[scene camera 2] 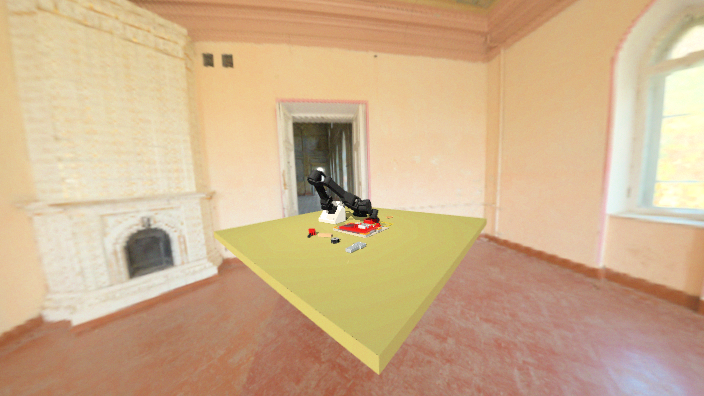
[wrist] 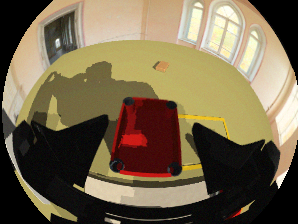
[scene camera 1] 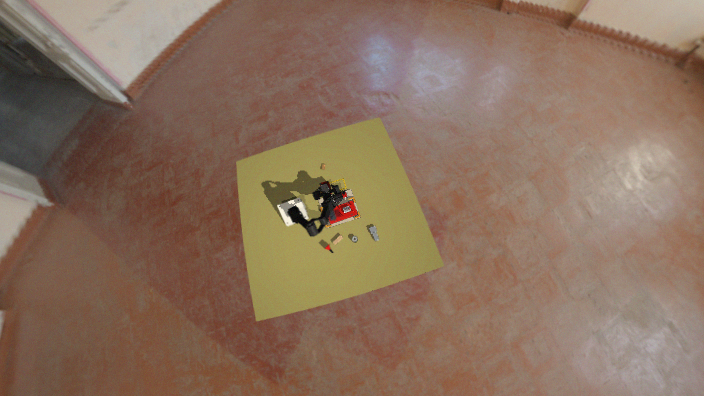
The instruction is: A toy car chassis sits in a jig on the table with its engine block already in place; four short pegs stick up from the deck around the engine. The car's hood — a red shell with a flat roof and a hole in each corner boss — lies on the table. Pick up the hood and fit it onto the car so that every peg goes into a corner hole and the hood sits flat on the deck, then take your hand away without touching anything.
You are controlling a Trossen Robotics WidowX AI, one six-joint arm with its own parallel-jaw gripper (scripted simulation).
Labels:
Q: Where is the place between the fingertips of my gripper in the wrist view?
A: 151,123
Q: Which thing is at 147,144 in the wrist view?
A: A red hood.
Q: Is my gripper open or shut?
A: Open.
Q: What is my gripper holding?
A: Nothing.

